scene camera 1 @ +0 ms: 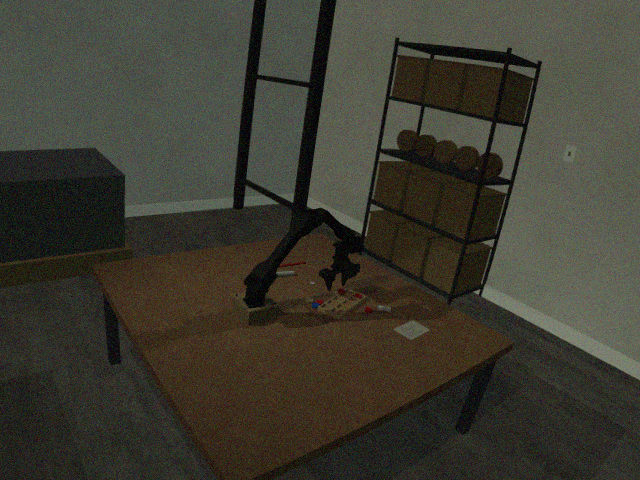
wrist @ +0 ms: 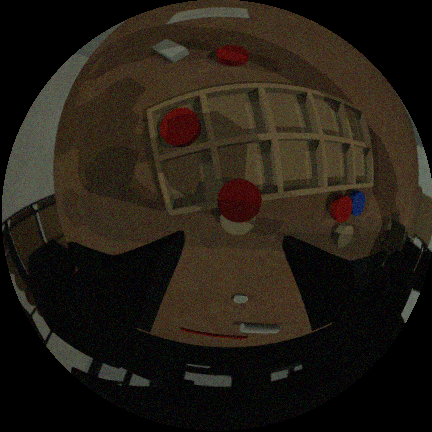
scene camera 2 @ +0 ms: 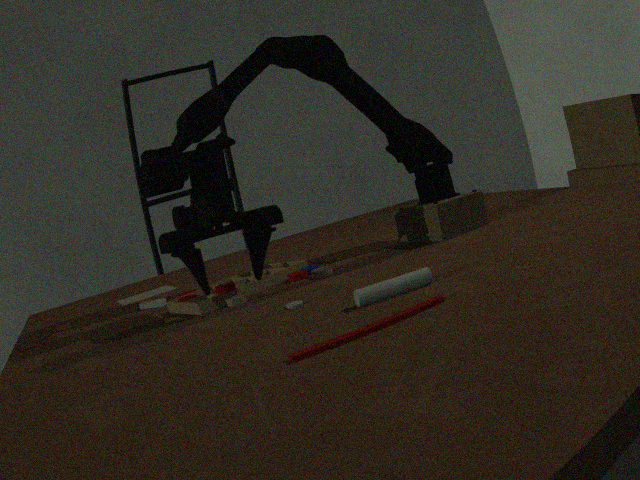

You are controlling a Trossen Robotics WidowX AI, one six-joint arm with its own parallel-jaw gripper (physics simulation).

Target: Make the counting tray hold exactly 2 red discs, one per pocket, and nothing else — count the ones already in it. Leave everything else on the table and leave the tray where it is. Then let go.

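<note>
The counting tray (scene camera 1: 353, 307) (scene camera 2: 186, 308) (wrist: 275, 136) has two rows of pockets. One red disc (scene camera 1: 358, 295) (scene camera 2: 187, 295) (wrist: 180, 127) lies in a corner pocket; no other disc shows in the pockets. A second red disc (scene camera 1: 341, 291) (scene camera 2: 224, 287) (wrist: 239, 200) sits on a pale piece (scene camera 2: 236, 300) (wrist: 237, 227) by the tray's long side, overlapping its wall in the wrist view. A third red disc (scene camera 1: 368, 310) (wrist: 232, 55) lies beyond the far side. Another red disc (scene camera 1: 318, 302) (scene camera 2: 297, 275) (wrist: 341, 209) lies outside. My gripper (scene camera 1: 337, 286) (scene camera 2: 233, 286) (wrist: 234, 238) is open and empty, low around the raised disc.
A blue disc (scene camera 1: 315, 305) (scene camera 2: 310, 268) (wrist: 357, 202) touches the outside red disc, near a pale disc (wrist: 343, 235). A white block (scene camera 1: 383, 308) (scene camera 2: 153, 303) (wrist: 171, 50), paper (scene camera 1: 412, 329), small white piece (wrist: 240, 299), white cylinder (scene camera 2: 392, 286) and red stick (scene camera 2: 366, 329) lie around.
</note>
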